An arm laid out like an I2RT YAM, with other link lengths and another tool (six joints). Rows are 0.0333 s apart.
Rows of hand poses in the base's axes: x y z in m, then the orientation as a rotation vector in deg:
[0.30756 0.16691 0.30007 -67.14 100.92 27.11]
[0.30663 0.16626 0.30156 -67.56 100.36 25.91]
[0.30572 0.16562 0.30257 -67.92 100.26 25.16]
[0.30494 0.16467 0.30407 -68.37 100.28 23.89]
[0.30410 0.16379 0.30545 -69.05 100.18 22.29]
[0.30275 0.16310 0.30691 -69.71 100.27 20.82]
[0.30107 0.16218 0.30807 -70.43 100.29 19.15]
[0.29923 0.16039 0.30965 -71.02 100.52 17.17]
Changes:
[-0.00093 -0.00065 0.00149 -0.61 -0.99 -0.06]
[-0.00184 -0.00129 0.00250 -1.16 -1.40 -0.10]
[-0.00262 -0.00224 0.00400 -2.09 -1.95 -0.33]
[-0.00346 -0.00312 0.00538 -3.27 -2.72 -0.50]
[-0.00481 -0.00381 0.00684 -4.46 -3.27 -0.69]
[-0.00649 -0.00473 0.00800 -5.77 -3.95 -0.89]
[-0.00833 -0.00652 0.00958 -7.26 -4.61 -1.36]

